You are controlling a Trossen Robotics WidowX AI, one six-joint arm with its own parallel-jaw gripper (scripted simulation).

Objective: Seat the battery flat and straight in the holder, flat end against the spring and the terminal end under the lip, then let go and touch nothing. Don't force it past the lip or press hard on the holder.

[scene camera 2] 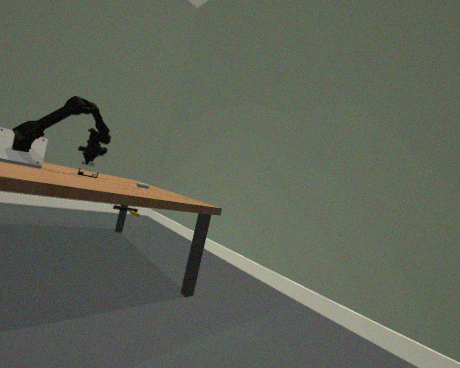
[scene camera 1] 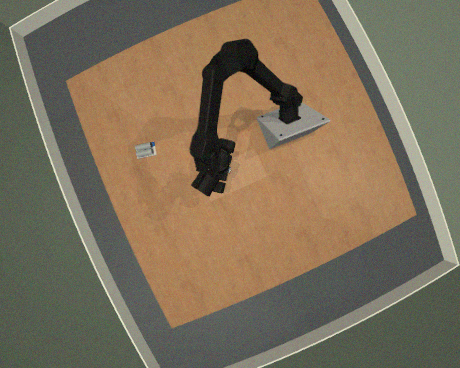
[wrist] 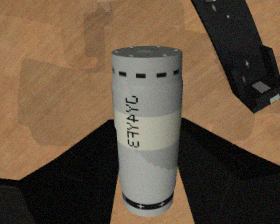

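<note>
In the wrist view I see my gripper [wrist: 146, 128], and what it holds is a battery [wrist: 146, 83].
</note>
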